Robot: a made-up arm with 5 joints. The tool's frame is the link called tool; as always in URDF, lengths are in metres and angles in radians. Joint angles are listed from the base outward.
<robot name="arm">
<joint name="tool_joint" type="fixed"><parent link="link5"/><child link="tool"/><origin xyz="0 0 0" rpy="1.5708 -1.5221 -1.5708"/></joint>
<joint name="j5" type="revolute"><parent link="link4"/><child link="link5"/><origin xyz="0.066 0.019 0"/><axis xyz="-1 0 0"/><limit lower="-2.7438" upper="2.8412"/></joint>
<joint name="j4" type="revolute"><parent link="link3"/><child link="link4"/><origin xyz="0.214 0 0.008"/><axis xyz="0 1 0"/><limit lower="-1.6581" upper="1.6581"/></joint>
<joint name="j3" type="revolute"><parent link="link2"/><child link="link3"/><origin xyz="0.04 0 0.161"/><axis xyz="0 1 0"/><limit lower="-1.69" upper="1.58"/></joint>
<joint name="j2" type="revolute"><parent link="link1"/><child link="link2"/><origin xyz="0.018 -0.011 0.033"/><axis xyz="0 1 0"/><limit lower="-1.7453" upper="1.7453"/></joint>
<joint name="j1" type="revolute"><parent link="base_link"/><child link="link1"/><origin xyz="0.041 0 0.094"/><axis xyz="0 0 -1"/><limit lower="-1.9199" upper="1.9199"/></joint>
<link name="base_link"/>
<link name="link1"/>
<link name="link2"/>
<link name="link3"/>
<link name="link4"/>
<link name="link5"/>
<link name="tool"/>
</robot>
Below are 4 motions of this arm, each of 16 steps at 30 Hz.
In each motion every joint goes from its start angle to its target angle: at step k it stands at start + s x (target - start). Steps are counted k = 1, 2, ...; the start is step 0. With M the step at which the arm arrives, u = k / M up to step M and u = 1 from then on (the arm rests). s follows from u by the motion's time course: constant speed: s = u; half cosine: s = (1 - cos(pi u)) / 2; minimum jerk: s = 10 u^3 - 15 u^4 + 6 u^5.
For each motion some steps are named. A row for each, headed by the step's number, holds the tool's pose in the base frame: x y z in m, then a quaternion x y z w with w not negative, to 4 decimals.
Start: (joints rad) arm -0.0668 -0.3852 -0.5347 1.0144 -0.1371
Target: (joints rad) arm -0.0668 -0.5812 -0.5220 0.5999 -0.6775
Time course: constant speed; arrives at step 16
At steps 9, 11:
9: 0.1855 0.0177 0.4903 0.2163 -0.7569 -0.1294 0.6029
11: 0.1759 0.0170 0.4963 0.2486 -0.7706 -0.1425 0.5693

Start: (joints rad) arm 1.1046 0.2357 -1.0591 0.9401 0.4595
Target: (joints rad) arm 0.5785 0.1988 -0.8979 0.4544 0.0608
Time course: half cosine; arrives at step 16
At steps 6, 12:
6: 0.2265 -0.2416 0.4317 -0.4069 -0.5761 -0.2279 0.6713
12: 0.2921 -0.1830 0.4358 -0.2740 -0.7213 -0.1835 0.6091

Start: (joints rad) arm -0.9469 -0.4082 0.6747 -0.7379 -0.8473
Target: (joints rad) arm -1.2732 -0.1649 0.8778 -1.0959 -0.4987
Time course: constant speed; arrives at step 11
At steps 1, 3, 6, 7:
1: 0.1799 0.2198 0.2636 0.6769 -0.5150 0.0295 0.5250
3: 0.1678 0.2298 0.2470 0.6725 -0.5138 0.0624 0.5290
6: 0.1474 0.2412 0.2224 0.6658 -0.5119 0.1129 0.5310
7: 0.1402 0.2441 0.2144 0.6636 -0.5112 0.1299 0.5305

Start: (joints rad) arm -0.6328 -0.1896 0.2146 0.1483 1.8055
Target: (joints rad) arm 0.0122 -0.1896 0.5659 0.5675 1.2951
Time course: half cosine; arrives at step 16
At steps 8, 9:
8: 0.3187 0.0975 0.2229 -0.2720 -0.4013 0.6883 0.5396
9: 0.3203 0.0788 0.2115 -0.2558 -0.3721 0.6701 0.5891

